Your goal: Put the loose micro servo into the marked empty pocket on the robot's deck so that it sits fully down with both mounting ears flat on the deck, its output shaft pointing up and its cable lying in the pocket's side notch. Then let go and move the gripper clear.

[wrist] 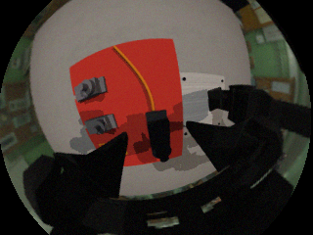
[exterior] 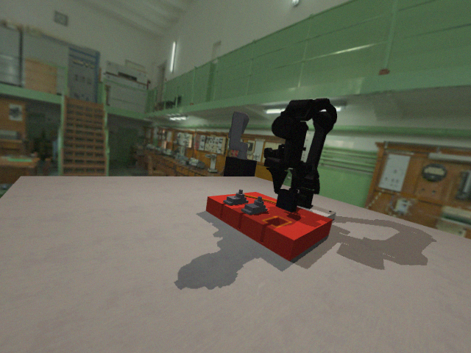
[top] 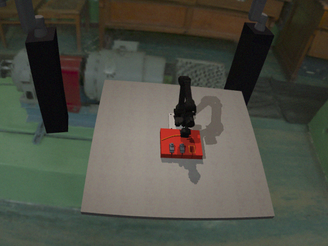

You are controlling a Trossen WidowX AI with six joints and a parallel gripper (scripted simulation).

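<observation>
The red deck lies 10 mm ahead of my gripper tip, 10 mm to the right of it and 70 mm below it.
</observation>
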